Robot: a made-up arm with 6 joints.
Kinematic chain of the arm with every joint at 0, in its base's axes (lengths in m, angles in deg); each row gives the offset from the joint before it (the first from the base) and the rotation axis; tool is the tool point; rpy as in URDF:
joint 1: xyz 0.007 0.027 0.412 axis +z
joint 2: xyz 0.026 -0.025 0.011 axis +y
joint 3: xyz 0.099 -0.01 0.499 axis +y
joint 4: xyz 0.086 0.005 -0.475 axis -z
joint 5: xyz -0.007 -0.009 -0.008 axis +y
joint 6: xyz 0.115 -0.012 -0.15 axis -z
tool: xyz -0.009 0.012 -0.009 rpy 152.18 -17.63 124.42
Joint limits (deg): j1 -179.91..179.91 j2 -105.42..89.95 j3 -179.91..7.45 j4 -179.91..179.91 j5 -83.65..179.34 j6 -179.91..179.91
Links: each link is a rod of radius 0.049 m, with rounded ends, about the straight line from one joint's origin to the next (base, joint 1, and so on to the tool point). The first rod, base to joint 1, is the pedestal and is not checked.
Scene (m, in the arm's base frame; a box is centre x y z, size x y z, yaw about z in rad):
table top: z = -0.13
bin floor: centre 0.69 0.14 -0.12 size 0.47 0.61 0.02 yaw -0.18
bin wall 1: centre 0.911 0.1 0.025 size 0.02 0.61 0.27 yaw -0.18
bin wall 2: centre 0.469 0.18 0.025 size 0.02 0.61 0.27 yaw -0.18
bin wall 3: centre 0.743 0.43 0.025 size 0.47 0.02 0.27 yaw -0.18
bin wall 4: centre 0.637 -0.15 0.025 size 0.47 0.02 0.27 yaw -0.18
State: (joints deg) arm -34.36 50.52 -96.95 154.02 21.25 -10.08
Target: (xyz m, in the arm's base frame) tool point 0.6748 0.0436 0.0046
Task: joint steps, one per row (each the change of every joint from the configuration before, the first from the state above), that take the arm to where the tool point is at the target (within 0.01 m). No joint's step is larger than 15 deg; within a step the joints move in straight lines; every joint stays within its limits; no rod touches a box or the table.
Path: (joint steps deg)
1: 13.35 -9.21 13.83 1.54 -5.39 -0.27
2: 13.36 -9.22 13.82 1.54 -5.39 -0.27
3: 13.35 -9.21 13.83 1.54 -5.38 -0.27
4: -0.28 10.09 -3.60 -0.27 3.18 0.02
5: -0.28 10.09 -3.60 -0.26 3.18 0.02
6: -0.28 10.09 -3.60 -0.27 3.18 0.02

